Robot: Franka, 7 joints.
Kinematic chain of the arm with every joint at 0, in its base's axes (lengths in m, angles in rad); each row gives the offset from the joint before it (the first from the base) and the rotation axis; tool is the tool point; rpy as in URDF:
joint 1: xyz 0 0 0.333 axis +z
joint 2: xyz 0 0 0 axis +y
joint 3: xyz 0 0 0.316 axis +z
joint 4: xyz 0.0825 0 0 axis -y
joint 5: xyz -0.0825 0 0.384 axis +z
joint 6: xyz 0 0 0 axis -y
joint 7: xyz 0.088 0 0 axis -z
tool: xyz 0 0 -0.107 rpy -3.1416 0 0
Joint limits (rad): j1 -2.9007..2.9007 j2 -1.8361..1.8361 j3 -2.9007..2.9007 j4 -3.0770..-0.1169 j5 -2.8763..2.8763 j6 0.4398..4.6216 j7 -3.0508..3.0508
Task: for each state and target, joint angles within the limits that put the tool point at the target. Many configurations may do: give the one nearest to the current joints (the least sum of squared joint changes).
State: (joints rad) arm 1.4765 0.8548 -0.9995 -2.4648 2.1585 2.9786 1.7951
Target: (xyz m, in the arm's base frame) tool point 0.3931 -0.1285 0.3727
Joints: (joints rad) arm 1.4562 0.9877 -1.5625 -2.4850 2.1101 3.2150 1.7951
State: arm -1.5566 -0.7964 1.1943 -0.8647 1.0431 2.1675 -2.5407
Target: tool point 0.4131 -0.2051 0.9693
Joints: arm -1.8652 -0.3388 0.9545 -1.1725 1.0167 2.1820 -2.5407
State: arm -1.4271 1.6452 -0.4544 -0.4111 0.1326 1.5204 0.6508
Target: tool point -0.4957 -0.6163 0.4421
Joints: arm -2.0162 1.1545 -0.7223 -0.3788 0.0319 1.5905 0.6508
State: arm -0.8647 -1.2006 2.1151 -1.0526 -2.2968 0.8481 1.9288
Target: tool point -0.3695 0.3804 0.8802
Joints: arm -0.4603 -0.7724 1.9903 -0.6043 -2.3988 0.9181 1.9288
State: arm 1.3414 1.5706 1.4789 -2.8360 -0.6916 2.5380 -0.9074
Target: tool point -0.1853 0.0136 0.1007
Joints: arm 1.0956 1.0192 0.9143 -2.9607 -0.7385 2.2131 -0.9074
